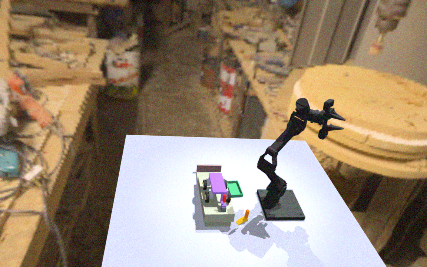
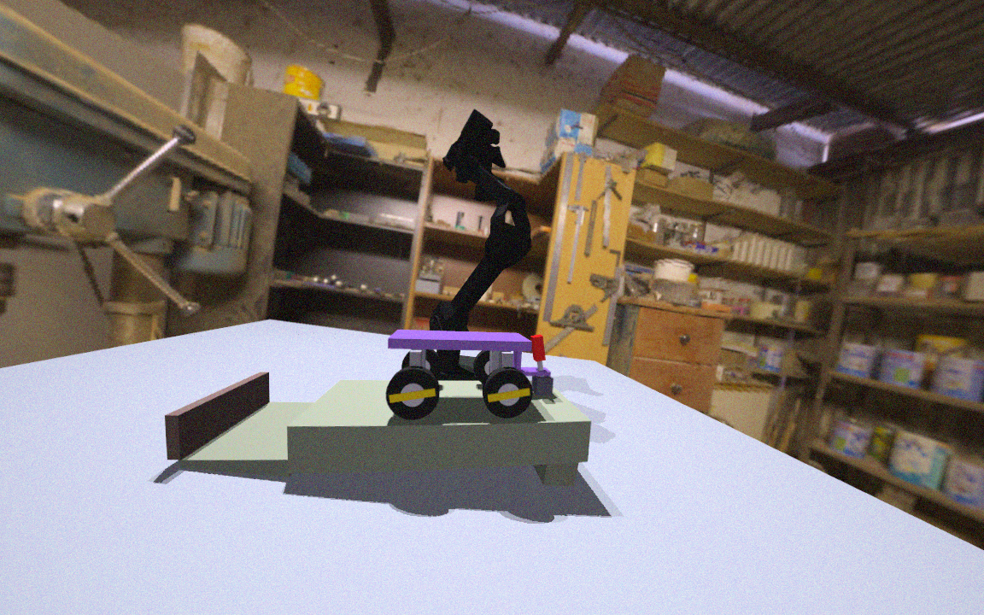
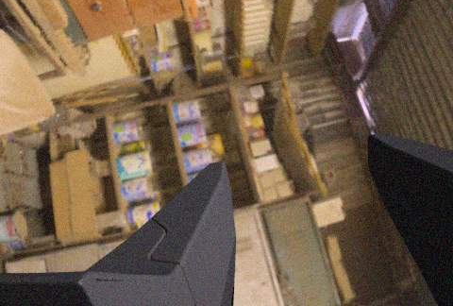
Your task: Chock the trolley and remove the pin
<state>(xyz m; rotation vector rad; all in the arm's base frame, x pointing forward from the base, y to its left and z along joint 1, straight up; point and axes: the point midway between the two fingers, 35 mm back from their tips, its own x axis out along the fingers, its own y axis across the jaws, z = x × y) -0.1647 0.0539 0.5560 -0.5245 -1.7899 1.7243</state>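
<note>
The yellow chock lies 37 cm ahead of my gripper tip, 7 cm to the left of it and 56 cm below it. The rest, counted from my gripper tip: purple trolley: 52 cm ahead, 4 cm to the right, 47 cm below; then green tray: 40 cm ahead, 16 cm to the right, 59 cm below; then red-headed stop pin: 49 cm ahead, 7 cm to the left, 46 cm below.
</note>
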